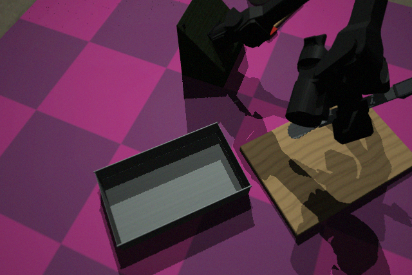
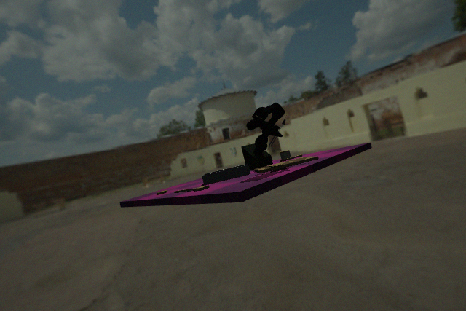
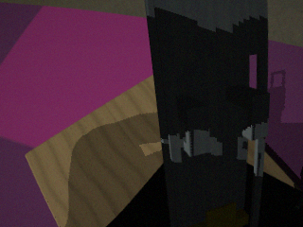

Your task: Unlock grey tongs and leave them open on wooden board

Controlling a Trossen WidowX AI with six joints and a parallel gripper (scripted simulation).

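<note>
The yellow lock piece lies 1 cm ahead of my gripper tip, 2 cm to the right of it and 3 cm above it. Also, from my gripper tip: roasting tin: 26 cm ahead, 31 cm to the right, 15 cm below; wooden board: 2 cm ahead, 2 cm to the right, 17 cm below.
</note>
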